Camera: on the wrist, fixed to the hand. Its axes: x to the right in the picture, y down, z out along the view.
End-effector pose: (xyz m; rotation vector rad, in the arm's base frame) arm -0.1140 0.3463 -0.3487 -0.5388 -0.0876 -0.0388
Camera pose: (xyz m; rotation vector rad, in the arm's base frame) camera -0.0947 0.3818 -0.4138 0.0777 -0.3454 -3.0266
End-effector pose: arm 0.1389 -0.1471 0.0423 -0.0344 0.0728 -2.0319
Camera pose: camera 0.1891 -0.1858 -0.0008 -0.2158 -0.1575 1.2266
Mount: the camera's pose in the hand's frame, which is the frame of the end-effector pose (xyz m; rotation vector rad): 0.0126 0.0649 -0.0388 -0.0111 0.4759 -2.9786
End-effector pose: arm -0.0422 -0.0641 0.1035 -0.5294 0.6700 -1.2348
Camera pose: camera -0.0239 -0.0601 0.0292 0.5416 0.2380 1.8712
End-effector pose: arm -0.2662 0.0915 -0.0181 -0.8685 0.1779 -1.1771
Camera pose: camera -0.2348 0.0684 -0.0841 0.0555 0.6457 1.9992
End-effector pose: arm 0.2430 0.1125 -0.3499 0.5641 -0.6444 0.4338
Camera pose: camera 0.2341 0.1884 -0.3443 0.7560 1.0215 -2.1636
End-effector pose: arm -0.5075 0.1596 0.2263 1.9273 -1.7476 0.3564
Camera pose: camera -0.5639 0.1668 0.2777 1.7895 1.9035 -0.3641
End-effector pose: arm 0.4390 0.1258 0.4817 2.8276 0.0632 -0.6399
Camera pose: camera 0.4728 0.0721 0.5248 -0.2040 -2.7139 -0.0555
